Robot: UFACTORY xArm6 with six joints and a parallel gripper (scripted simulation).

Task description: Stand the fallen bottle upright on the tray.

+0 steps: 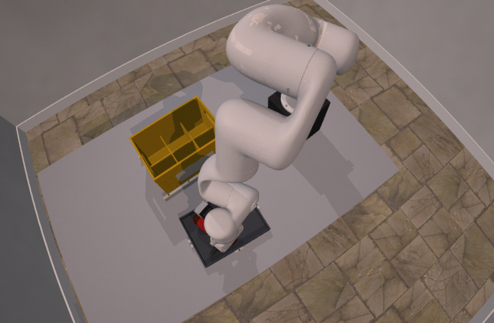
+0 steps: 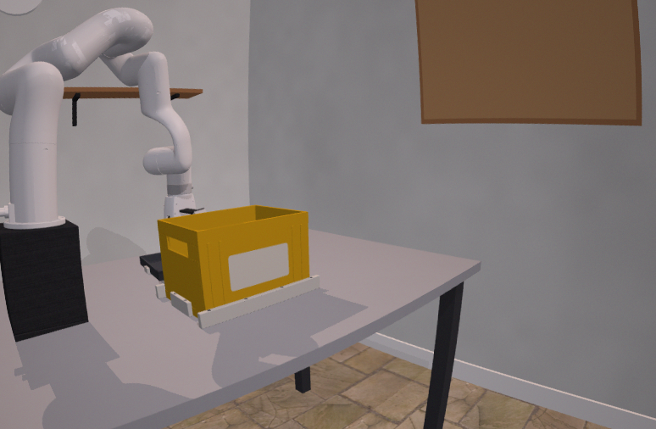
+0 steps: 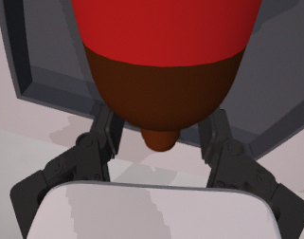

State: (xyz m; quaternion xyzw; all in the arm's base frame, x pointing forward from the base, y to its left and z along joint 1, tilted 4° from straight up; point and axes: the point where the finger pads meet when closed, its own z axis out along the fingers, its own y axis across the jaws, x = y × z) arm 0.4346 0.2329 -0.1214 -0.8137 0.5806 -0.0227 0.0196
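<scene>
The brown bottle is 2 cm ahead of my hand and 5 cm to the right of it. From my hand the other things lie so: yellow crate 2 cm behind, 35 cm to the right, 4 cm above; dark tray 1 cm behind, 5 cm to the right, 3 cm below.
</scene>
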